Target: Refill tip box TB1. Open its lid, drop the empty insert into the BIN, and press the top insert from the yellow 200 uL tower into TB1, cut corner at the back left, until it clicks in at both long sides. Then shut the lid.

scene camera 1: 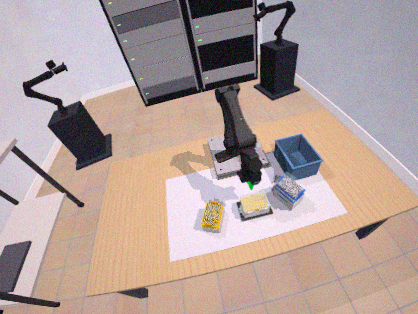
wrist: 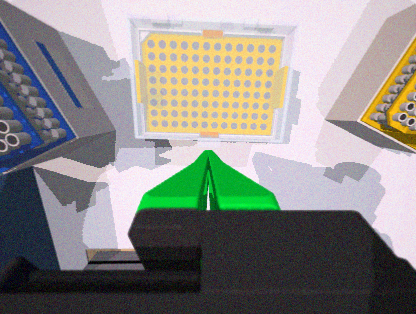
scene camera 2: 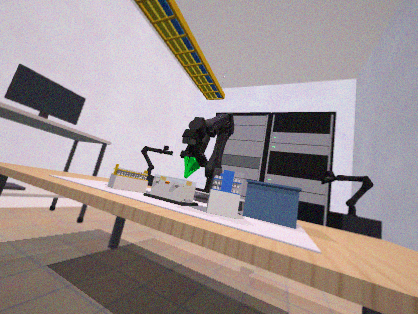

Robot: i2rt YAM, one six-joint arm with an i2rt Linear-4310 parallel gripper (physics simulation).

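Tip box TB1 stands on a dark base in the middle of the white mat. Its clear lid is down, and a yellow insert with holes shows through it; the insert's cut corner is at the upper left in the wrist view. The yellow tower holds tips and stands at the left in scene camera 1. The BIN is blue, at the back right. My gripper is shut and empty, above and just behind TB1.
A tower with blue inserts stands between TB1 and the BIN, on the right of the white mat in scene camera 1. The mat lies on a wooden table. Two other arms stand on black pedestals beyond the table.
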